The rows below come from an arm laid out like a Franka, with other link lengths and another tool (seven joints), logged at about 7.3 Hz.
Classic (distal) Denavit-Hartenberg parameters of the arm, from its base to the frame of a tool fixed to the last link. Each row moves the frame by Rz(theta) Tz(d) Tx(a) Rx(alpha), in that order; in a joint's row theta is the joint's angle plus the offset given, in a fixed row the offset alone. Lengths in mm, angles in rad.
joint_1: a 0  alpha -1.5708  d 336.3  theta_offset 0
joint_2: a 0  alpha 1.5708  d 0  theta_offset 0
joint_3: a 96.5  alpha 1.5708  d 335  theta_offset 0
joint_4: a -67.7  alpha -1.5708  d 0  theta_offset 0
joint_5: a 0  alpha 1.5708  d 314.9  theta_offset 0
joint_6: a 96.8  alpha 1.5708  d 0  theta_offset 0
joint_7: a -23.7  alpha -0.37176  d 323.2  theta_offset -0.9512
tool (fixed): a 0  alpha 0  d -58.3  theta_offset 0
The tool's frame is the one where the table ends.
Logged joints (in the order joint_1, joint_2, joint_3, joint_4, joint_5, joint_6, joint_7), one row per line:
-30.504, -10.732, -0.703, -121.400, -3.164, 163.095, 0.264
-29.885, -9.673, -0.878, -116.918, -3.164, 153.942, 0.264
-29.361, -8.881, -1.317, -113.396, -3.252, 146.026, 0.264
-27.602, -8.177, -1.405, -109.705, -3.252, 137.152, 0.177
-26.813, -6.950, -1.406, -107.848, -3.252, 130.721, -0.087
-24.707, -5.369, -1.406, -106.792, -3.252, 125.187, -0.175
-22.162, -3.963, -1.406, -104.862, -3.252, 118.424, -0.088
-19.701, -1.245, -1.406, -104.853, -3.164, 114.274, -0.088
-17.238, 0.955, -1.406, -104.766, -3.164, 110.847, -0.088
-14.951, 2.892, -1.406, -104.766, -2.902, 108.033, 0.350
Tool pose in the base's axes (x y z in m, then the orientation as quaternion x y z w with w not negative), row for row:
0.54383, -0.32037, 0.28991, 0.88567, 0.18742, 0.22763, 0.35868
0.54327, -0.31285, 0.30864, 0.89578, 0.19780, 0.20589, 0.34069
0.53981, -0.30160, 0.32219, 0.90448, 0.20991, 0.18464, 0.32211
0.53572, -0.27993, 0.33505, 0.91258, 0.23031, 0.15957, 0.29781
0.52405, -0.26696, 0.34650, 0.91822, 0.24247, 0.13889, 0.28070
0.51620, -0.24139, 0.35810, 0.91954, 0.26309, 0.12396, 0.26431
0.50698, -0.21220, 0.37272, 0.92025, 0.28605, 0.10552, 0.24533
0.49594, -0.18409, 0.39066, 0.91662, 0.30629, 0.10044, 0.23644
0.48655, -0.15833, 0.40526, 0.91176, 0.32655, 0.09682, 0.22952
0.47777, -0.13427, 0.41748, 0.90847, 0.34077, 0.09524, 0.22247
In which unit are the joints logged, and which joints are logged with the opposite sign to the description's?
The joints are logged in degrees. Opposite sign: joint_2, joint_3.
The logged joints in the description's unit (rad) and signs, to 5 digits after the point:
-0.53240, 0.18731, 0.01227, -2.11883, -0.05522, 2.84654, 0.00461
-0.52159, 0.16883, 0.01532, -2.04060, -0.05522, 2.68679, 0.00461
-0.51245, 0.15500, 0.02299, -1.97913, -0.05676, 2.54863, 0.00461
-0.48175, 0.14272, 0.02452, -1.91471, -0.05676, 2.39375, 0.00309
-0.46798, 0.12130, 0.02454, -1.88230, -0.05676, 2.28151, -0.00152
-0.43122, 0.09371, 0.02454, -1.86387, -0.05676, 2.18493, -0.00305
-0.38680, 0.06917, 0.02454, -1.83019, -0.05676, 2.06689, -0.00154
-0.34385, 0.02173, 0.02454, -1.83003, -0.05522, 1.99446, -0.00154
-0.30086, -0.01667, 0.02454, -1.82851, -0.05522, 1.93465, -0.00154
-0.26094, -0.05047, 0.02454, -1.82851, -0.05065, 1.88553, 0.00611

